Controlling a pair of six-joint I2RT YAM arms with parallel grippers.
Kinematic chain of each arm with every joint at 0, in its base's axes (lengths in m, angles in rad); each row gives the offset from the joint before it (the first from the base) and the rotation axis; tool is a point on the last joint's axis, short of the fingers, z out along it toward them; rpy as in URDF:
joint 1: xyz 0 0 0.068 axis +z
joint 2: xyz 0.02 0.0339 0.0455 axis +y
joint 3: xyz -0.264 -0.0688 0 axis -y
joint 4: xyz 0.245 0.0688 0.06 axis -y
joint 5: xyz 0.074 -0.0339 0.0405 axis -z
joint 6: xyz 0.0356 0 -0.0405 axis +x
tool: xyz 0 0 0 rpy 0 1.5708 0
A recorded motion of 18 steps. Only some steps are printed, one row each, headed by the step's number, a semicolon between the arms.
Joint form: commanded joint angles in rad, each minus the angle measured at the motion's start. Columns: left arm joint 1, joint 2, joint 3, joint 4, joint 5, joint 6; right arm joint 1, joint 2, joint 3, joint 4, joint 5, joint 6.
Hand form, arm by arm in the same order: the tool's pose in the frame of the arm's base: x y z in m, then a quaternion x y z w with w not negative. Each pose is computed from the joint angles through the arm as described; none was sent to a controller.
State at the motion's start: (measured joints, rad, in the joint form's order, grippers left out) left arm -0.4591 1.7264 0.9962 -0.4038 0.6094 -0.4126; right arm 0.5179 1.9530 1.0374 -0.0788 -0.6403 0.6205
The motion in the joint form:
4: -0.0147 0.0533 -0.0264 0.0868 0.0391 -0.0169; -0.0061 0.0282 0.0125 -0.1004 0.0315 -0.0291
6: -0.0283 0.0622 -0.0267 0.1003 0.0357 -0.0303; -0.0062 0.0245 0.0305 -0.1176 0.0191 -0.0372
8: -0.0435 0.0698 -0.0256 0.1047 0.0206 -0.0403; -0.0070 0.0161 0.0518 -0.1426 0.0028 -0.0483
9: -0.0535 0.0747 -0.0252 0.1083 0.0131 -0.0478; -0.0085 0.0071 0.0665 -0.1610 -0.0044 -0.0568
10: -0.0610 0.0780 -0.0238 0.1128 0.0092 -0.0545; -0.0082 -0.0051 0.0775 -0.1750 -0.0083 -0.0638
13: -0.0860 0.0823 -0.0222 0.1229 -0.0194 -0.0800; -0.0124 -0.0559 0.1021 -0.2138 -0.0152 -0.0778
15: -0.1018 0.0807 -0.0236 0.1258 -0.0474 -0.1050; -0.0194 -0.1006 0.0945 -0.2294 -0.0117 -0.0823
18: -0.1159 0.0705 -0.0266 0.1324 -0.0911 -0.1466; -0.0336 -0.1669 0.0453 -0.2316 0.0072 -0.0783
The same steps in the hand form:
4: 0.2848 -0.1702 0.1432 0.09060 0.92286 -0.37069 0.05209; 0.3087 0.1968 0.1023 -0.03136 0.93086 0.36259 0.03243
6: 0.2838 -0.1747 0.1409 0.09100 0.92292 -0.37076 0.04974; 0.3111 0.1984 0.1074 -0.03718 0.92848 0.36809 0.03242
8: 0.2822 -0.1791 0.1387 0.09155 0.92525 -0.36501 0.04785; 0.3134 0.2000 0.1147 -0.04455 0.92538 0.37503 0.03217
9: 0.2811 -0.1820 0.1373 0.09182 0.92638 -0.36229 0.04612; 0.3151 0.2005 0.1209 -0.04945 0.92357 0.37867 0.03432
10: 0.2805 -0.1844 0.1368 0.09217 0.92665 -0.36157 0.04563; 0.3160 0.2013 0.1274 -0.05472 0.92179 0.38188 0.03837
13: 0.2776 -0.1915 0.1357 0.09005 0.93008 -0.35302 0.04702; 0.3173 0.2004 0.1501 -0.06582 0.91626 0.39126 0.05529
15: 0.2752 -0.1953 0.1355 0.08323 0.93408 -0.34381 0.04859; 0.3145 0.1958 0.1629 -0.06761 0.91427 0.39370 0.06744
18: 0.2731 -0.1980 0.1376 0.06735 0.93930 -0.33158 0.05682; 0.3056 0.1846 0.1715 -0.05909 0.91579 0.38901 0.08063

